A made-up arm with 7 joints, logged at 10 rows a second.
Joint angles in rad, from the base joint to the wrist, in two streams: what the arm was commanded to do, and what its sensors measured. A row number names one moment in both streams.
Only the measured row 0 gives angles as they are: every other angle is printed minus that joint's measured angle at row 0.
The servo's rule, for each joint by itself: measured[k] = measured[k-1] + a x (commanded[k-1-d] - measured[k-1]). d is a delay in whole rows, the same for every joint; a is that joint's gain. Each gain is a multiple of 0.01, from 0.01 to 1. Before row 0 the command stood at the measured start. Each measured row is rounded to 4 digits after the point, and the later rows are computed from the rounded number. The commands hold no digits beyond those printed.
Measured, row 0:
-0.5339 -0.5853 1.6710 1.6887 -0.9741 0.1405 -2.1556
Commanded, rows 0 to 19:
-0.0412 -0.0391 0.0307 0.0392 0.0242 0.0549 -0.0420
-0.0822 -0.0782 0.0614 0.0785 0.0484 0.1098 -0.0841
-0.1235 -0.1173 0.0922 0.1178 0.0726 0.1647 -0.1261
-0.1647 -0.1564 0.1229 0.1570 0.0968 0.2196 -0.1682
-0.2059 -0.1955 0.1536 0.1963 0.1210 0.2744 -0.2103
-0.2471 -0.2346 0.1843 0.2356 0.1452 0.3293 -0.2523
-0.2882 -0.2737 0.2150 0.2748 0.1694 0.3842 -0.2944
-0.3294 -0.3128 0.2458 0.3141 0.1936 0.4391 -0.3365
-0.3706 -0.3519 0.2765 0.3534 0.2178 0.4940 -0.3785
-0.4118 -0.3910 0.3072 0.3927 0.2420 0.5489 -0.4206
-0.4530 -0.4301 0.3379 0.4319 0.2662 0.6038 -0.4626
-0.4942 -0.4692 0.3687 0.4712 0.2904 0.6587 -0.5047
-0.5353 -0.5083 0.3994 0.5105 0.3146 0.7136 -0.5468
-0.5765 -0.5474 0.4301 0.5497 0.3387 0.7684 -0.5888
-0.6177 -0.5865 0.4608 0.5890 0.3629 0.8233 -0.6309
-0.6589 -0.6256 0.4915 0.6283 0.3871 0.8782 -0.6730
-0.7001 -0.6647 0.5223 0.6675 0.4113 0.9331 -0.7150
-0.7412 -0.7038 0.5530 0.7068 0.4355 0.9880 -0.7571
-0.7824 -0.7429 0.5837 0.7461 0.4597 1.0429 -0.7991
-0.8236 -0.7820 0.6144 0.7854 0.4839 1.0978 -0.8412
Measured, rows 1 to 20:
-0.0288 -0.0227 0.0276 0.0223 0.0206 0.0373 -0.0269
-0.0662 -0.0549 0.0580 0.0543 0.0442 0.0866 -0.0635
-0.1063 -0.0911 0.0888 0.0905 0.0683 0.1397 -0.1036
-0.1472 -0.1290 0.1195 0.1284 0.0925 0.1940 -0.1449
-0.1883 -0.1676 0.1502 0.1671 0.1167 0.2487 -0.1868
-0.2295 -0.2065 0.1809 0.2061 0.1409 0.3035 -0.2287
-0.2706 -0.2455 0.2116 0.2453 0.1651 0.3584 -0.2707
-0.3118 -0.2845 0.2424 0.2845 0.1893 0.4133 -0.3128
-0.3530 -0.3236 0.2731 0.3238 0.2135 0.4682 -0.3548
-0.3942 -0.3627 0.3038 0.3631 0.2377 0.5231 -0.3969
-0.4354 -0.4018 0.3345 0.4023 0.2619 0.5780 -0.4389
-0.4766 -0.4409 0.3653 0.4416 0.2861 0.6329 -0.4810
-0.5177 -0.4800 0.3960 0.4809 0.3103 0.6878 -0.5231
-0.5589 -0.5191 0.4267 0.5201 0.3344 0.7426 -0.5651
-0.6001 -0.5582 0.4574 0.5594 0.3586 0.7975 -0.6072
-0.6413 -0.5973 0.4881 0.5987 0.3828 0.8524 -0.6493
-0.6825 -0.6364 0.5189 0.6379 0.4070 0.9073 -0.6913
-0.7236 -0.6755 0.5496 0.6772 0.4312 0.9622 -0.7334
-0.7648 -0.7146 0.5803 0.7165 0.4554 1.0171 -0.7754
-0.8060 -0.7537 0.6110 0.7558 0.4796 1.0720 -0.8175
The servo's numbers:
d 0
a 0.70 0.58 0.90 0.57 0.85 0.68 0.64

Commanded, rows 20 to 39:
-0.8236 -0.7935 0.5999 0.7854 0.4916 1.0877 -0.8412
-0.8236 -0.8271 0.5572 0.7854 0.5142 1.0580 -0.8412
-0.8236 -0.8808 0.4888 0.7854 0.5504 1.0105 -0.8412
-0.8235 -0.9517 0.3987 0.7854 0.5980 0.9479 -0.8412
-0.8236 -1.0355 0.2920 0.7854 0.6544 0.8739 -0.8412
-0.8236 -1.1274 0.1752 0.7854 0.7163 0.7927 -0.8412
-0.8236 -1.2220 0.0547 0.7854 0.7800 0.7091 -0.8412
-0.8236 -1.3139 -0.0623 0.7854 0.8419 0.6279 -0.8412
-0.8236 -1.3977 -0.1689 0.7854 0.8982 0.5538 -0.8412
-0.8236 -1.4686 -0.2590 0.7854 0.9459 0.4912 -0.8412
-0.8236 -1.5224 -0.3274 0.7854 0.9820 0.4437 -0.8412
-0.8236 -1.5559 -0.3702 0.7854 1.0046 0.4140 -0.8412
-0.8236 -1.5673 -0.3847 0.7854 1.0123 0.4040 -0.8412
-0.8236 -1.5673 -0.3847 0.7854 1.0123 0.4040 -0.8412
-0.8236 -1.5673 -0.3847 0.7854 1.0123 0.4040 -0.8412
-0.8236 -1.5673 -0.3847 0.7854 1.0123 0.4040 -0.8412
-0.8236 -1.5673 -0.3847 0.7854 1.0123 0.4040 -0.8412
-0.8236 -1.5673 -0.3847 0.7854 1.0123 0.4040 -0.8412
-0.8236 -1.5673 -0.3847 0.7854 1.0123 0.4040 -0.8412
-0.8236 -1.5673 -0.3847 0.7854 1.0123 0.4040 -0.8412
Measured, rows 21 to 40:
-0.8183 -0.7768 0.6010 0.7727 0.4898 1.0827 -0.8327
-0.8220 -0.8060 0.5616 0.7799 0.5105 1.0659 -0.8381
-0.8231 -0.8494 0.4961 0.7830 0.5444 1.0282 -0.8401
-0.8234 -0.9087 0.4084 0.7844 0.5900 0.9736 -0.8408
-0.8235 -0.9822 0.3036 0.7850 0.6447 0.9058 -0.8411
-0.8236 -1.0664 0.1880 0.7852 0.7056 0.8289 -0.8412
-0.8236 -1.1566 0.0680 0.7853 0.7688 0.7474 -0.8412
-0.8236 -1.2478 -0.0493 0.7854 0.8309 0.6661 -0.8412
-0.8236 -1.3347 -0.1569 0.7854 0.8881 0.5897 -0.8412
-0.8236 -1.4124 -0.2488 0.7854 0.9372 0.5227 -0.8412
-0.8236 -1.4762 -0.3195 0.7854 0.9753 0.4690 -0.8412
-0.8236 -1.5224 -0.3651 0.7854 1.0002 0.4316 -0.8412
-0.8236 -1.5484 -0.3827 0.7854 1.0105 0.4128 -0.8412
-0.8236 -1.5594 -0.3845 0.7854 1.0120 0.4068 -0.8412
-0.8236 -1.5640 -0.3847 0.7854 1.0123 0.4049 -0.8412
-0.8236 -1.5659 -0.3847 0.7854 1.0123 0.4043 -0.8412
-0.8236 -1.5667 -0.3847 0.7854 1.0123 0.4041 -0.8412
-0.8236 -1.5670 -0.3847 0.7854 1.0123 0.4040 -0.8412
-0.8236 -1.5672 -0.3847 0.7854 1.0123 0.4040 -0.8412
-0.8236 -1.5673 -0.3847 0.7854 1.0123 0.4040 -0.8412

